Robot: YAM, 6 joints.
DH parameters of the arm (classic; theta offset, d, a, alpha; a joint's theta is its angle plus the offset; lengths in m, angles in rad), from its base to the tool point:
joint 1: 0 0.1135 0.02 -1.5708
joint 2: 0 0 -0.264 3.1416
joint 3: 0.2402 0 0.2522 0
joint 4: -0.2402 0 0.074 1.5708
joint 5: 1.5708 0 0 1.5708
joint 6: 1.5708 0.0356 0 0
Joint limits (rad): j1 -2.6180..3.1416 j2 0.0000..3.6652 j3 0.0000..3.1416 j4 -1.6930..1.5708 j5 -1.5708..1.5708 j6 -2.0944..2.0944
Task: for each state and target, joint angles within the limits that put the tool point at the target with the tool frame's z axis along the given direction. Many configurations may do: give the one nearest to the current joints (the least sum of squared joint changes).
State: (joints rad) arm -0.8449 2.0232 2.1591 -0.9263 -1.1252 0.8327
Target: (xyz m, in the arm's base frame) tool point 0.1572 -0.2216 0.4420 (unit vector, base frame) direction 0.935 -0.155 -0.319
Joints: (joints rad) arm -1.0501 1.3437 1.5876 -0.7329 -0.8242 0.8327
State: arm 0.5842 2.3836 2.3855 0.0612 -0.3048 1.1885
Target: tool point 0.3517 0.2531 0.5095 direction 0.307 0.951 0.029
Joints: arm 0.5717 2.0016 2.4098 -0.3707 -0.6865 1.1885
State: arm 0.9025 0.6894 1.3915 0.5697 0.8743 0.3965
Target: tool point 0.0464 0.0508 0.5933 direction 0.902 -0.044 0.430
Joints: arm 1.3043 0.9059 1.5149 0.5358 1.0791 0.3965
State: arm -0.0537 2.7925 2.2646 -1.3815 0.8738 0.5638
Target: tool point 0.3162 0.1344 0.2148 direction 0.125 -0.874 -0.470
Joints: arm 0.4881 2.0677 1.6214 -1.6917 0.9798 0.5638
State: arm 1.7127 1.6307 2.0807 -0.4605 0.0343 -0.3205
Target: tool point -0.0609 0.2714 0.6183 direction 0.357 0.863 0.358
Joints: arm 1.8676 1.5925 2.2374 -0.1840 0.6356 -0.3205
